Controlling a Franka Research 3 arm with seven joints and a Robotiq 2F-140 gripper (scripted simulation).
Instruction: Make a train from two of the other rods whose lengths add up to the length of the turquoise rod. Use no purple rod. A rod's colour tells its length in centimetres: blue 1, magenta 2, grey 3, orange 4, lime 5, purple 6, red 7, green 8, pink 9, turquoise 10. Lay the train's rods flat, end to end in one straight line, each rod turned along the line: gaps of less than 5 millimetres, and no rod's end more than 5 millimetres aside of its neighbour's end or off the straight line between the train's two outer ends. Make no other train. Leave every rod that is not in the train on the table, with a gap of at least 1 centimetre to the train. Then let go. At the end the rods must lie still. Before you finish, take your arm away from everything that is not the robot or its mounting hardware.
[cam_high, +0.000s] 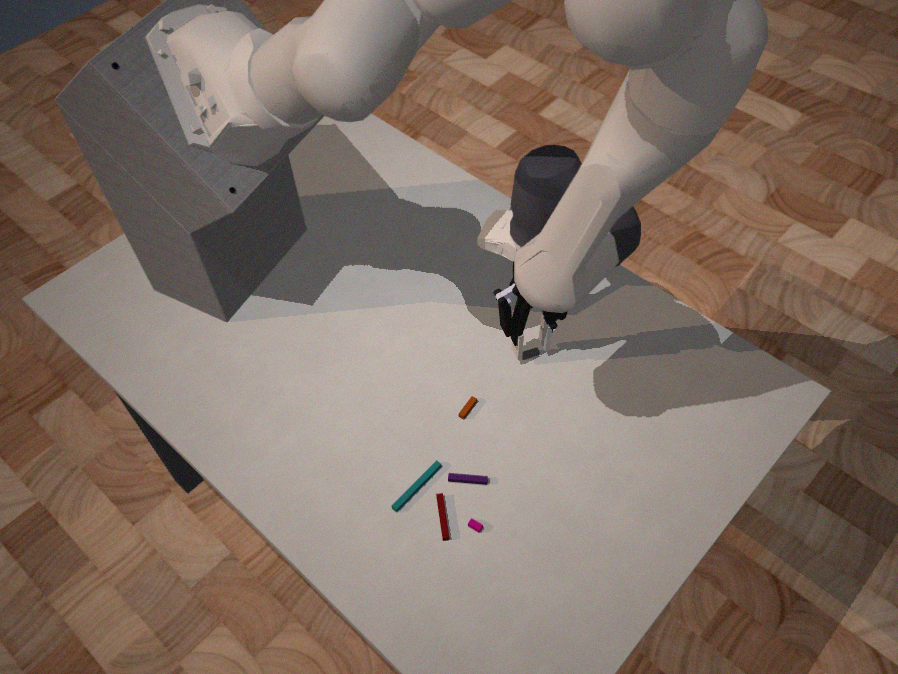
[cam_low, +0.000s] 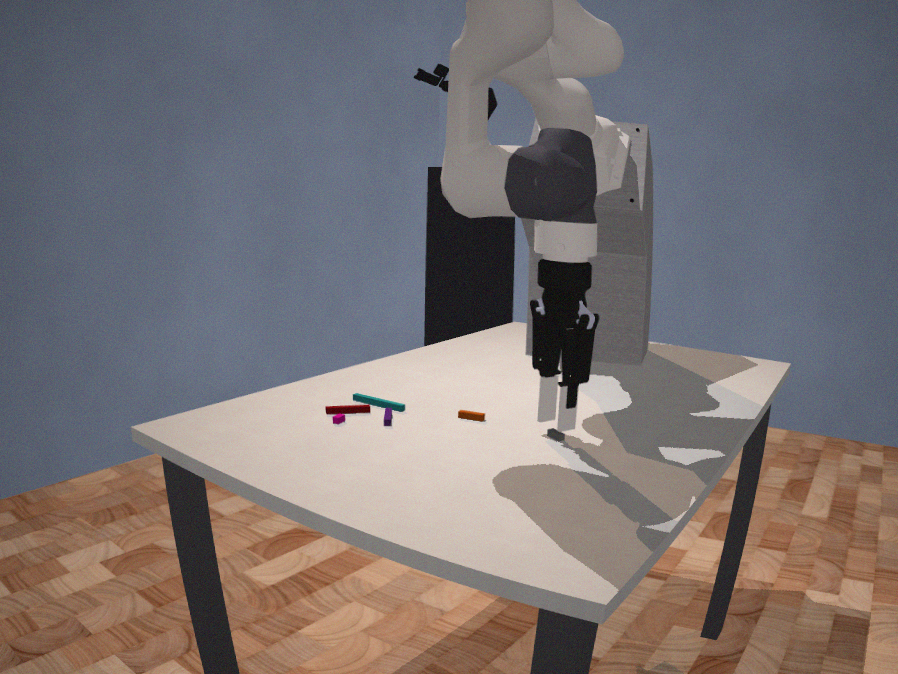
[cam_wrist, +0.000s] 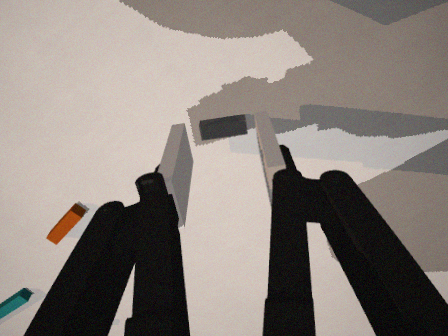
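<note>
Now: the grey rod 50 mm below my hand. From my hand the other things lie so: turquoise rod (300 mm to the right, 60 mm ahead, 50 mm below); then purple rod (230 mm to the right, 110 mm ahead, 50 mm below); then orange rod (150 mm to the right, 50 mm below, 10 mm ahead).
</note>
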